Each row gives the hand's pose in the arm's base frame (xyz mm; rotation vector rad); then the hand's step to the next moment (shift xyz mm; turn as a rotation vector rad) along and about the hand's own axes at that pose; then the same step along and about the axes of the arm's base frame.
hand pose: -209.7 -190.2 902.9 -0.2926 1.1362 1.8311
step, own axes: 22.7 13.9 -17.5 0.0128 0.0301 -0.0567
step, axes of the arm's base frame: -27.8 -2.7 -15.3 -0.0454 -0.0421 -0.0212
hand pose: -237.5 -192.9 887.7 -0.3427 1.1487 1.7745
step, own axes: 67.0 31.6 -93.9 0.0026 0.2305 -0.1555
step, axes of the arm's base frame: -83.0 -42.1 -75.1 -0.2310 -0.1483 0.0446
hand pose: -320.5 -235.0 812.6 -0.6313 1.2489 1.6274
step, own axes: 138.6 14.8 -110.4 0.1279 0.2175 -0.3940
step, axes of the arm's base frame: -86.1 -51.2 -146.9 -0.3050 -0.3228 -0.1473
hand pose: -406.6 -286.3 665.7 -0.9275 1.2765 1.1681
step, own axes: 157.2 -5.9 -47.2 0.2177 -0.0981 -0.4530
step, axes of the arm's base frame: -15.9 -27.4 -161.2 -0.0166 -0.4326 -0.2735
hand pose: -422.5 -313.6 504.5 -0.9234 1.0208 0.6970
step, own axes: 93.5 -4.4 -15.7 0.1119 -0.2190 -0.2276
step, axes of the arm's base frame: 32.6 -9.7 -88.6 0.1346 -0.2941 -0.0875
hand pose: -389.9 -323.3 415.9 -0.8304 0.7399 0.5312
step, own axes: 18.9 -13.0 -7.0 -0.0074 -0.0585 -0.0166
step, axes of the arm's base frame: 18.2 -10.5 -11.5 0.0287 -0.0479 0.0251
